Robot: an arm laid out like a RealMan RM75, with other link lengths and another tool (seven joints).
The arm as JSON. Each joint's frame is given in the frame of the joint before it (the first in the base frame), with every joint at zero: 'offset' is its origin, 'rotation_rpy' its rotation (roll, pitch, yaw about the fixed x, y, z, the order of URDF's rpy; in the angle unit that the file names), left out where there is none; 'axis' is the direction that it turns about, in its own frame. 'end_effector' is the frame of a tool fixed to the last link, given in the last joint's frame.
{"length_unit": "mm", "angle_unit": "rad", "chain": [
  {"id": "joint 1", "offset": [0.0, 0.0, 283.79], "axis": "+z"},
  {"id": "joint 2", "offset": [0.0, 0.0, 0.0], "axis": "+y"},
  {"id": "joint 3", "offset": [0.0, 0.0, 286.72], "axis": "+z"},
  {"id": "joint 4", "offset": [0.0, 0.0, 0.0], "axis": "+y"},
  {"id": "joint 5", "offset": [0.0, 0.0, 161.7], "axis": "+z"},
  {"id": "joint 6", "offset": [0.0, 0.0, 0.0], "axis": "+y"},
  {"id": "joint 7", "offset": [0.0, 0.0, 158.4], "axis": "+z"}
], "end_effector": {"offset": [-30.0, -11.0, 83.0], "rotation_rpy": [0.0, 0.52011, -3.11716]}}
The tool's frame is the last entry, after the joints.
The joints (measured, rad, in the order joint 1, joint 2, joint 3, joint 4, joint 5, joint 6, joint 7), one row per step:
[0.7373 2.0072 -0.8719 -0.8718 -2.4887 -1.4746 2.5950]
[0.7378 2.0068 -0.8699 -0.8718 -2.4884 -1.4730 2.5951]
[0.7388 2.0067 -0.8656 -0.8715 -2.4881 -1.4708 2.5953]
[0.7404 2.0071 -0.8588 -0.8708 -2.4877 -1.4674 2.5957]
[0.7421 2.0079 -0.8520 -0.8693 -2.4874 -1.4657 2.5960]
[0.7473 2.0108 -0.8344 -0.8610 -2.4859 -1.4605 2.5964]
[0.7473 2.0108 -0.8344 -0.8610 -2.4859 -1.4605 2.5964]
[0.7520 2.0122 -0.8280 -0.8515 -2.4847 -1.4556 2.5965]
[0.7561 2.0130 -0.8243 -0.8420 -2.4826 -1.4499 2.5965]
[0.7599 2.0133 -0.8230 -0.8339 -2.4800 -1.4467 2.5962]
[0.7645 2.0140 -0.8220 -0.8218 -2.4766 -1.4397 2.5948]
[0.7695 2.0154 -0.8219 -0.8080 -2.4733 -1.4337 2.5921]
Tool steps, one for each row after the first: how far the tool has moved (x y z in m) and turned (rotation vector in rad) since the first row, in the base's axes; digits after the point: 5 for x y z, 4 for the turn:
[-0.00015 0.00079 0.00058 0.0032 0.0009 -0.0002]
[-0.00056 0.00194 0.00129 0.0082 0.0034 -0.0011]
[-0.00129 0.00360 0.00211 0.0155 0.0078 -0.0027]
[-0.00210 0.00466 0.00243 0.0202 0.0129 -0.0050]
[-0.00435 0.00685 0.00209 0.0297 0.0284 -0.0126]
[-0.00435 0.00685 0.00209 0.0297 0.0284 -0.0126]
[-0.00574 0.00781 0.00085 0.0315 0.0360 -0.0165]
[-0.00689 0.00870 -0.00038 0.0327 0.0422 -0.0195]
[-0.00816 0.00911 -0.00165 0.0314 0.0471 -0.0208]
[-0.00946 0.00974 -0.00355 0.0304 0.0528 -0.0223]
[-0.01095 0.00967 -0.00632 0.0260 0.0585 -0.0232]

